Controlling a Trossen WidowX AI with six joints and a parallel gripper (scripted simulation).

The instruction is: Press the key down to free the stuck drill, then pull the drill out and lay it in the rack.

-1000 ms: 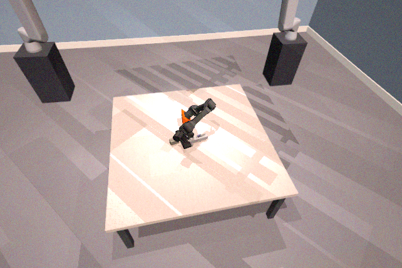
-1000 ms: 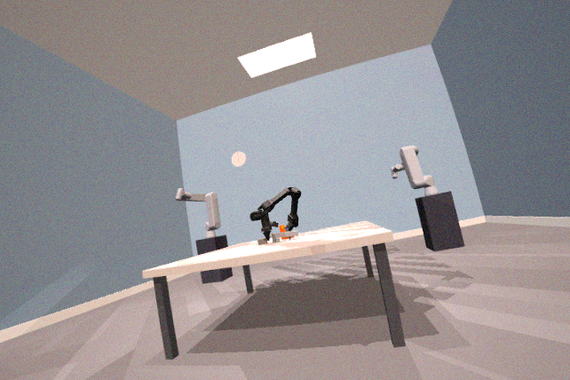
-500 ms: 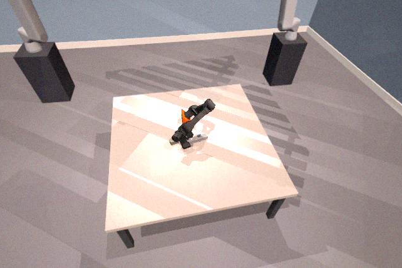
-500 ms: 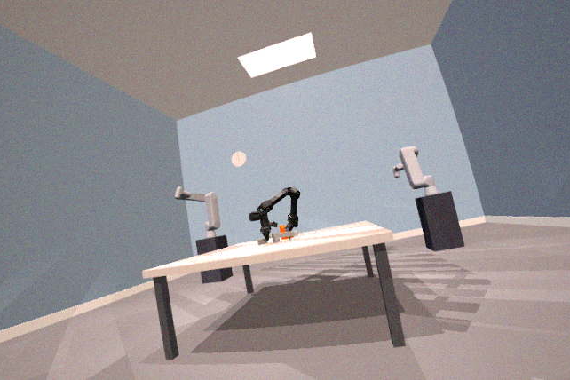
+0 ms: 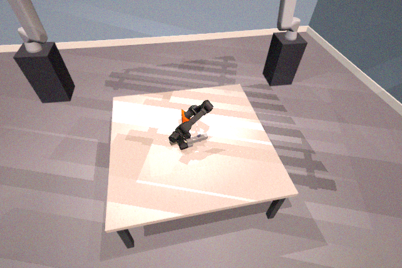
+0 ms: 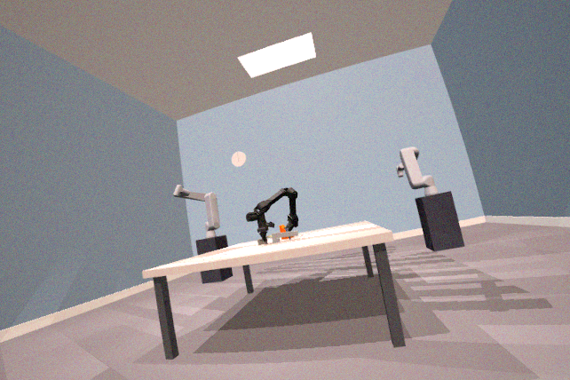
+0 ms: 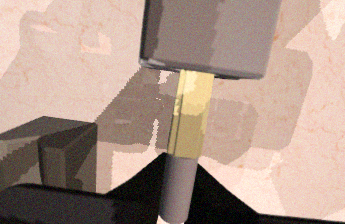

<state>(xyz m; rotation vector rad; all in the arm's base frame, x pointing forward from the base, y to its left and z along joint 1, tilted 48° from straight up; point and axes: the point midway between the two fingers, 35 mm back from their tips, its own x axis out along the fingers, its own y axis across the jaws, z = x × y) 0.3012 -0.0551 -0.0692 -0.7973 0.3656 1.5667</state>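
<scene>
Right now my gripper tip is 50 mm to the right of the drill, 30 mm below it and 20 mm past it. Also, from my gripper tip: grey holder block: 130 mm to the left, 40 mm behind, 20 mm above; grey rack: 70 mm behind, 50 mm to the right; key: 160 mm to the left, 50 mm behind, 30 mm above.
</scene>
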